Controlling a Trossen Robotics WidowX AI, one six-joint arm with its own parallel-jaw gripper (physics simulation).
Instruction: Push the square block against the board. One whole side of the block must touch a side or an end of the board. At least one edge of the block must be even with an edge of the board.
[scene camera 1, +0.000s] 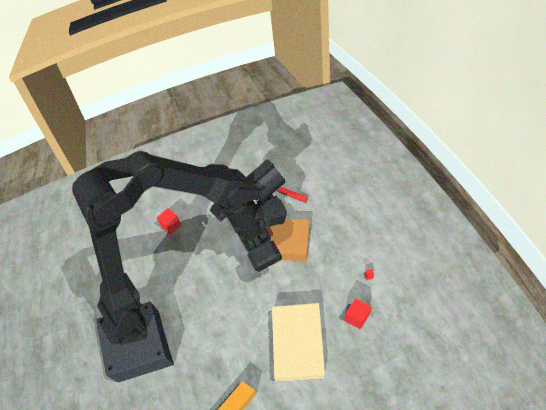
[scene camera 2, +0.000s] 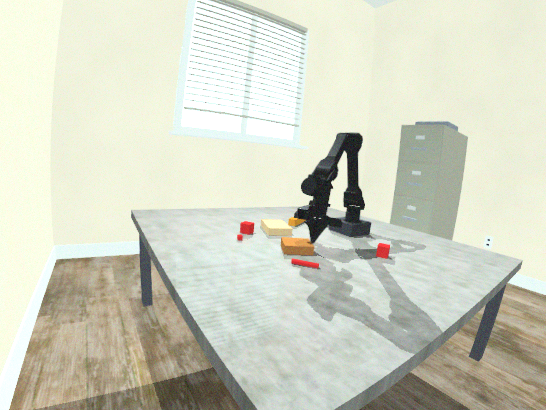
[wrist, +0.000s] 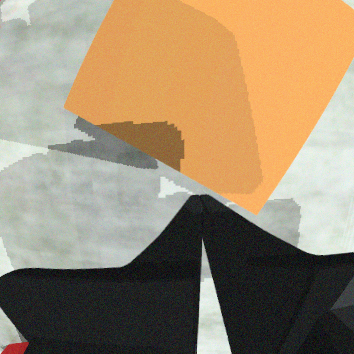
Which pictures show my gripper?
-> Scene camera 1, scene camera 2 and the wrist view: all of them.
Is my gripper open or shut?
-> Shut.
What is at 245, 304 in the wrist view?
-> My gripper.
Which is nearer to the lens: the board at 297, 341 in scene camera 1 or the square block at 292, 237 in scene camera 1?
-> The board.
